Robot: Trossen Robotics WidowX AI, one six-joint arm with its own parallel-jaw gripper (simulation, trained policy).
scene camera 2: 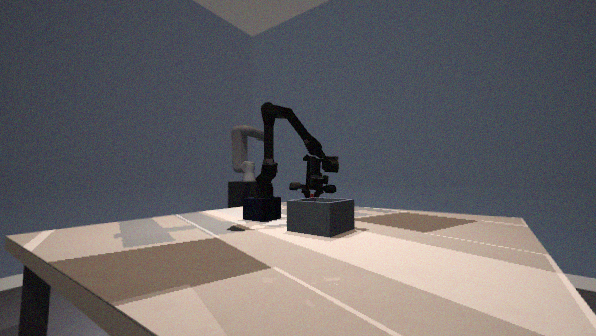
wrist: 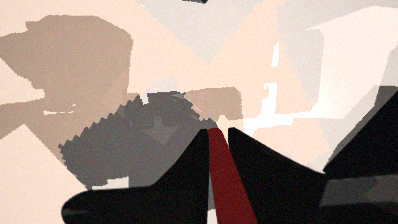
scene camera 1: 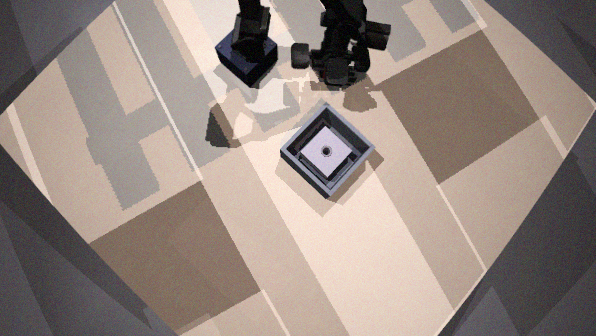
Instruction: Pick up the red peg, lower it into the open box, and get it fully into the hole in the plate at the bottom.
Path:
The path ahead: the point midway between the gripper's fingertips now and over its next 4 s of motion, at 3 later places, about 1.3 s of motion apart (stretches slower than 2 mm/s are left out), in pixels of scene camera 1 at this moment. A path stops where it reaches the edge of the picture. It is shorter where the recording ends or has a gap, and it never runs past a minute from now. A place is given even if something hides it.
My gripper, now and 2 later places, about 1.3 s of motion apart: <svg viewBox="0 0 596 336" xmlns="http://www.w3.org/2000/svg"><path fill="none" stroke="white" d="M324 76L339 111L326 153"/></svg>

